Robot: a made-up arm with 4 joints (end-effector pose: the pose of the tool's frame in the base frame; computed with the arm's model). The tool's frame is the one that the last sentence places.
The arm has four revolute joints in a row. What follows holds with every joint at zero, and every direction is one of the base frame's.
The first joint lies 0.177 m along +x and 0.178 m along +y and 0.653 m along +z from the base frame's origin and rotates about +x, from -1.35 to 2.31 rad.
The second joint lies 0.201 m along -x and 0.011 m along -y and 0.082 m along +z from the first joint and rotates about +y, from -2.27 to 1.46 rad.
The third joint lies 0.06 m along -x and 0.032 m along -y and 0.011 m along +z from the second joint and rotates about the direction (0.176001, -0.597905, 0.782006), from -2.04 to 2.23 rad.
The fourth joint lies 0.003 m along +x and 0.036 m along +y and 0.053 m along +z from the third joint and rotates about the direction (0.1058, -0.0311, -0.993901), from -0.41 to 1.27 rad.
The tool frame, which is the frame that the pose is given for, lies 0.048 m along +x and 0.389 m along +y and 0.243 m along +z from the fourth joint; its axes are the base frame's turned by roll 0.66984, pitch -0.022 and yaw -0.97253 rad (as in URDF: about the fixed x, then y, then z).
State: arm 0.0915 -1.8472 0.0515 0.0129
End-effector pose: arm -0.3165 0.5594 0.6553 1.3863 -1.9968 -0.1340
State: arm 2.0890 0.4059 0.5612 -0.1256
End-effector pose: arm -0.2110 -0.3898 0.6732 2.8177 0.5290 -0.3794
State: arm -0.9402 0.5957 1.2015 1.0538
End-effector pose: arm 0.0522 0.7285 0.8962 0.2487 -0.5756 -1.0550
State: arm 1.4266 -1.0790 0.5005 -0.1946
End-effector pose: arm -0.4334 0.2901 0.9455 2.0481 -1.4443 -0.9311
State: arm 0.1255 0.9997 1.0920 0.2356
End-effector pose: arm -0.0071 0.2799 1.2775 1.0767 0.4027 -0.6843
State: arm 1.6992 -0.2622 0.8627 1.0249
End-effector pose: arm -0.2260 -0.3508 0.7717 -2.5325 -0.3845 1.6380
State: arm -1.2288 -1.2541 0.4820 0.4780
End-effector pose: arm -0.4162 0.4021 0.4001 0.4793 -1.2952 0.5951
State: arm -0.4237 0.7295 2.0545 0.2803
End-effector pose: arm -0.4050 0.1995 1.1793 1.2678 0.0553 0.1513
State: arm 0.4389 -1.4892 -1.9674 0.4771
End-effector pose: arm 0.2038 -0.2908 0.8364 0.9936 0.2909 -2.9600
